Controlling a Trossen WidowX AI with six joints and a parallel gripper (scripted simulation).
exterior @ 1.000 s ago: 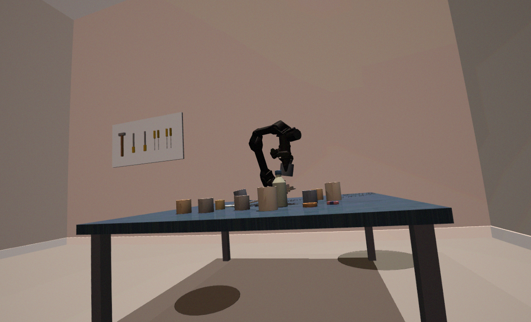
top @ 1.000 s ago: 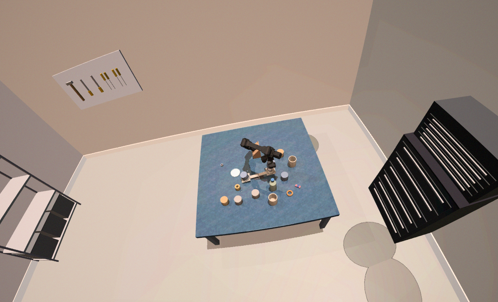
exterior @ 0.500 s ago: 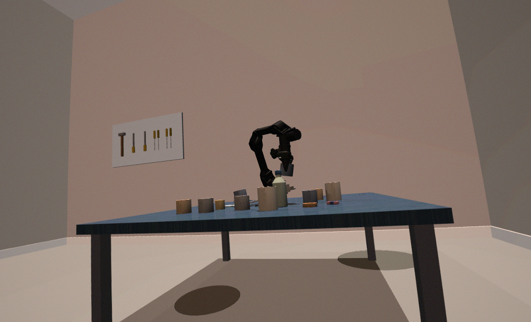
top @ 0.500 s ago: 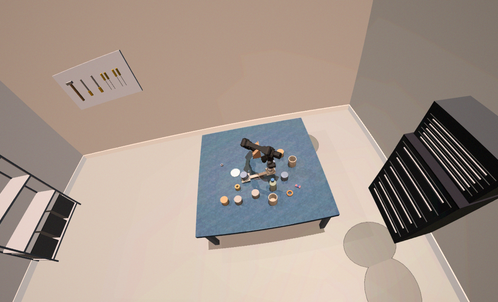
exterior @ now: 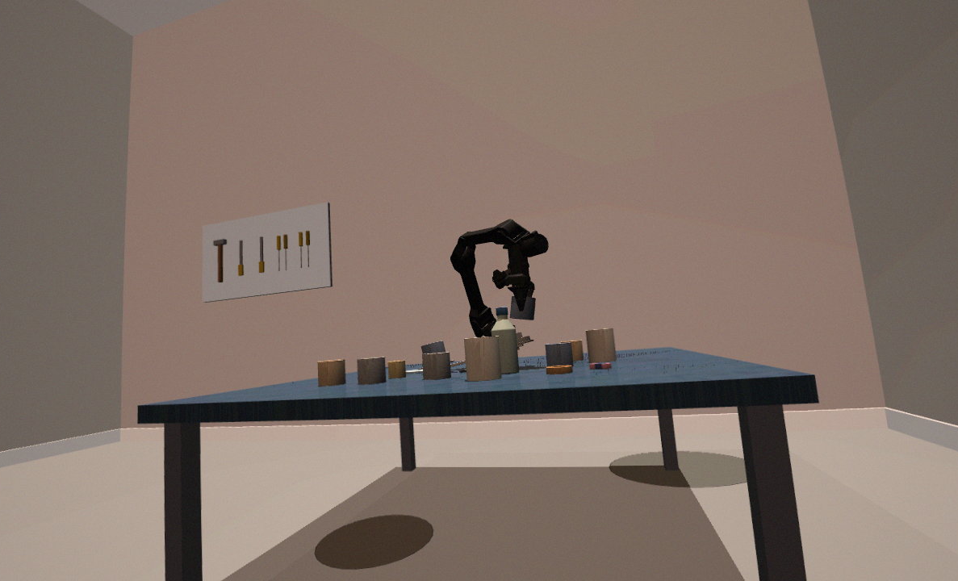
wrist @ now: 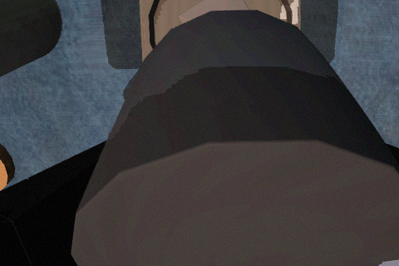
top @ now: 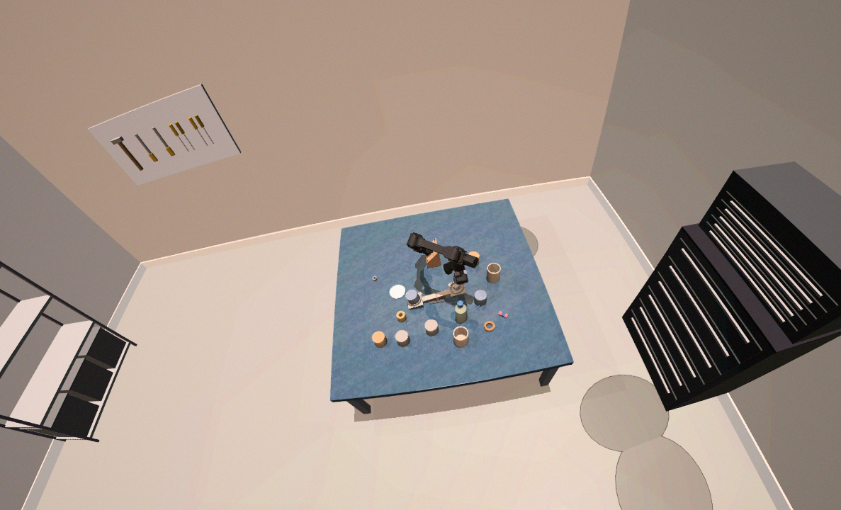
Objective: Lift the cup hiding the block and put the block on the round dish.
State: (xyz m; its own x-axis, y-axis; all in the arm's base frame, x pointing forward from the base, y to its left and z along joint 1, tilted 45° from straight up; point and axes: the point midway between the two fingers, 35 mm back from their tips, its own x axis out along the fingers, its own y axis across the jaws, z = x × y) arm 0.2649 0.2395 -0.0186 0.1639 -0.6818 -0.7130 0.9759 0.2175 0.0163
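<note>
My gripper tip is now 80 mm above the block, 30 mm to the left of it and 10 mm short of it. Round my gripper tip: white round dish (390 mm to the right, 160 mm below, 40 mm behind); then pale bottle (170 mm ahead, 50 mm below, 10 mm to the right); then pink eraser (230 mm to the left, 170 mm ahead, 160 mm below).
</note>
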